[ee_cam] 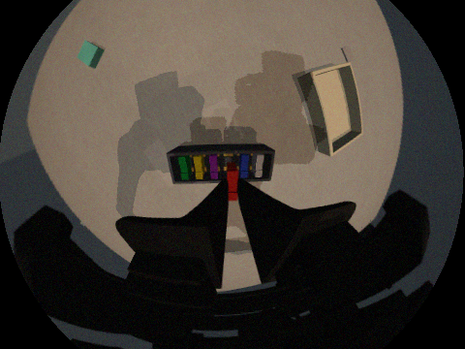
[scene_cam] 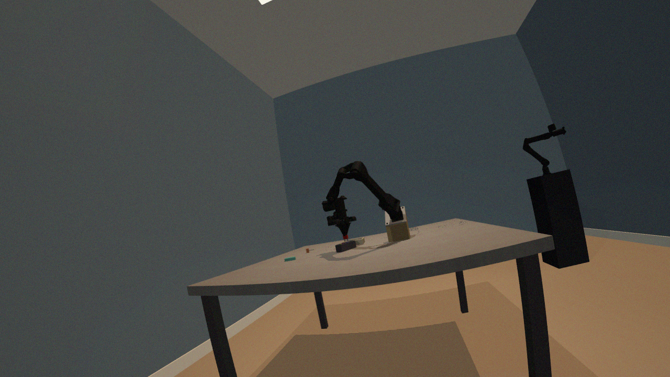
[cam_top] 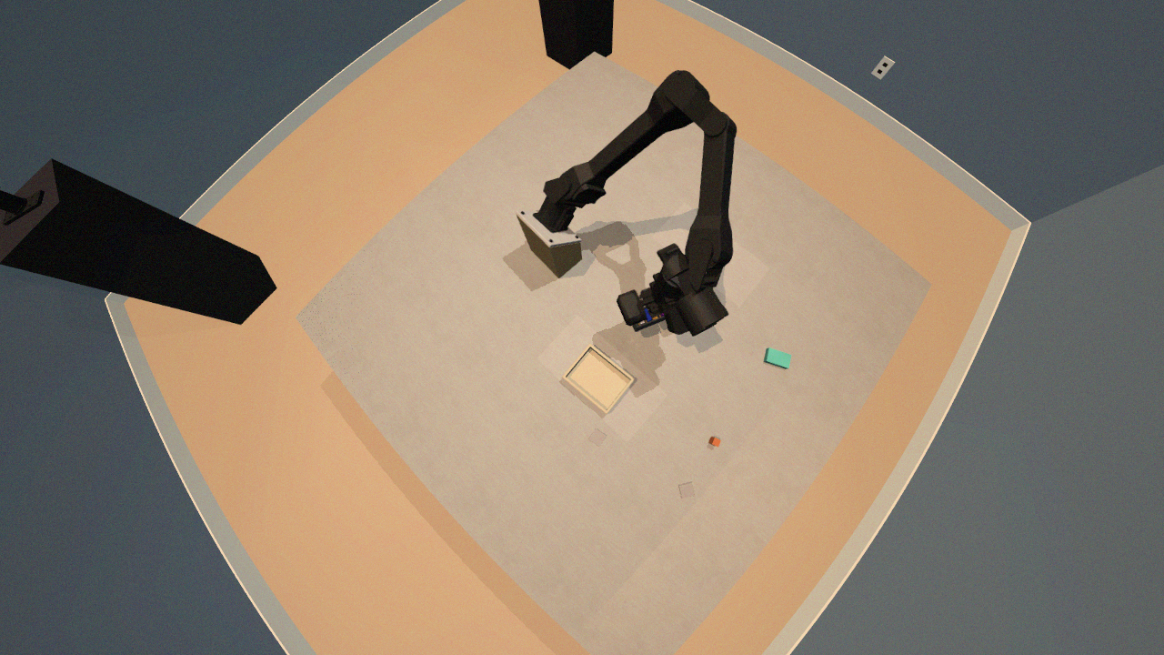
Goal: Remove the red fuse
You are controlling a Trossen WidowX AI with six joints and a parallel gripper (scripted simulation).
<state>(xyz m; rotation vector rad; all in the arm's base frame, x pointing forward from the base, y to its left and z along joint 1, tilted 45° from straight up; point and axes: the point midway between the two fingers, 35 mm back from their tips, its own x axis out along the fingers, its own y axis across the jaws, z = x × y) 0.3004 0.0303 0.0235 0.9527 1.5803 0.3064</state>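
My gripper tip is 10 mm short of the tan tray, 200 mm to the left of it and 70 mm above it. The rest, counted from my gripper tip: red fuse: 10 mm below; then teal block: 290 mm ahead, 140 mm to the left, 70 mm below; then small orange cube: 300 mm ahead, 120 mm to the right, 60 mm below.
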